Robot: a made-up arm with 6 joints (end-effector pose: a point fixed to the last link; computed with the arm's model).
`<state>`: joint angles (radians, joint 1 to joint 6).
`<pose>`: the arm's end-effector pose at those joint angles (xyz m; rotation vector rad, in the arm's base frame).
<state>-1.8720 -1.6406 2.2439 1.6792 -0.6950 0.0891</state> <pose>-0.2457 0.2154 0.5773 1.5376 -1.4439 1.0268</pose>
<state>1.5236 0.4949 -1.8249 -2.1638 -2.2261 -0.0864</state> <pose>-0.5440 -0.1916 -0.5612 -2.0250 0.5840 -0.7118</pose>
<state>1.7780 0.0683 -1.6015 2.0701 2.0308 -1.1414</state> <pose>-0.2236 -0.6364 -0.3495 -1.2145 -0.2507 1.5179</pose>
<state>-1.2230 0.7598 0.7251 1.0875 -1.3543 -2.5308</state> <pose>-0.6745 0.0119 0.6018 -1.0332 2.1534 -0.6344</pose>
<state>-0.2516 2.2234 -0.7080 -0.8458 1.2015 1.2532</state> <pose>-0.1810 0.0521 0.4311 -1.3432 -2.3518 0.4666</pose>
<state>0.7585 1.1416 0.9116 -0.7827 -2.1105 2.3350</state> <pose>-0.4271 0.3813 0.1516 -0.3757 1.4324 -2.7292</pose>
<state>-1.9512 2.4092 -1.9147 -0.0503 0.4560 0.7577</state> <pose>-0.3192 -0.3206 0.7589 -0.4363 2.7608 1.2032</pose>
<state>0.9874 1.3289 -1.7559 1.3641 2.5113 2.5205</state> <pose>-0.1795 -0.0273 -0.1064 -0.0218 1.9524 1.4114</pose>
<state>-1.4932 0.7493 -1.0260 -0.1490 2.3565 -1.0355</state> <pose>-0.0196 0.3681 0.1864 0.2806 -2.0274 2.1058</pose>
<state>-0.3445 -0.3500 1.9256 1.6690 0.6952 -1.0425</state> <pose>-0.1673 -0.0459 0.3886 -0.7006 0.2597 1.9979</pose>
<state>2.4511 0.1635 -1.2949 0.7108 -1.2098 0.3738</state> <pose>-0.1040 -0.3836 -0.1276 -0.8550 -0.9717 -0.7057</pose>
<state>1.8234 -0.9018 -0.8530 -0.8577 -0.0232 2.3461</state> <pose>-0.3860 -0.2736 0.2005 -2.1224 2.0680 0.5037</pose>
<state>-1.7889 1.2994 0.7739 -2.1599 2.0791 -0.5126</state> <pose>-0.8845 -0.1444 0.0592 -2.5664 0.6302 -1.5975</pose>
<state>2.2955 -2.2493 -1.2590 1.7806 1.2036 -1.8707</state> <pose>-0.6337 -0.2731 -0.4430 -0.6196 -0.2892 -0.5432</pose>
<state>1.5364 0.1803 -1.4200 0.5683 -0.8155 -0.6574</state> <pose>-0.1343 0.1546 -0.2525 0.7962 -0.7449 -0.3799</pose>
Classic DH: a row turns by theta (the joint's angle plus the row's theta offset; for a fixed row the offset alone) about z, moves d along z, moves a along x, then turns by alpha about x. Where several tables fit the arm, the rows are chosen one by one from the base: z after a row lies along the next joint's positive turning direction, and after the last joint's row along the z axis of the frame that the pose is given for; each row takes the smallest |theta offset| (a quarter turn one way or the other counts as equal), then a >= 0, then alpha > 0; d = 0 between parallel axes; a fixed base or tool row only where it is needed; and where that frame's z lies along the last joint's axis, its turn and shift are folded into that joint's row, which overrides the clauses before.
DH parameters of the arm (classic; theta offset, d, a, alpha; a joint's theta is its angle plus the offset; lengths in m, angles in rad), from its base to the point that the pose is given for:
base (fixed): -1.5708 0.1453 0 1.5708
joint 1: -1.5708 0.3997 0.0574 -1.5708
joint 2: 0 -0.3408 -0.1092 1.5708
joint 3: 0 -0.1081 0.0994 -1.5708
joint 4: 1.5708 0.2857 0.0782 -1.5708
joint 5: 1.5708 0.0721 0.1054 -1.5708
joint 6: 0 0.1708 0.0737 1.5708
tool (fixed): -1.5708 -0.2296 0 0

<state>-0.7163 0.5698 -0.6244 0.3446 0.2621 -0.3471</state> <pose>-0.3125 0.4414 0.2851 1.4845 -1.1020 0.1380</pose>
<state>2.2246 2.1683 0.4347 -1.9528 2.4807 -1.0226</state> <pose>-0.7053 0.0894 0.4582 -0.8584 2.2114 0.2171</pose>
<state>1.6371 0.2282 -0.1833 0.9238 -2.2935 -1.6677</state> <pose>-0.2556 0.3765 0.2109 1.4139 -2.0094 0.5485</pose>
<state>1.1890 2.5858 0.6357 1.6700 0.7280 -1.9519</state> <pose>-0.2813 -0.0473 0.1495 1.8762 0.8681 -1.8411</pose>
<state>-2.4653 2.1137 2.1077 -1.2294 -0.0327 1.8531</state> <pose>-0.8639 -0.3299 0.6374 0.5528 2.1450 0.7881</pose>
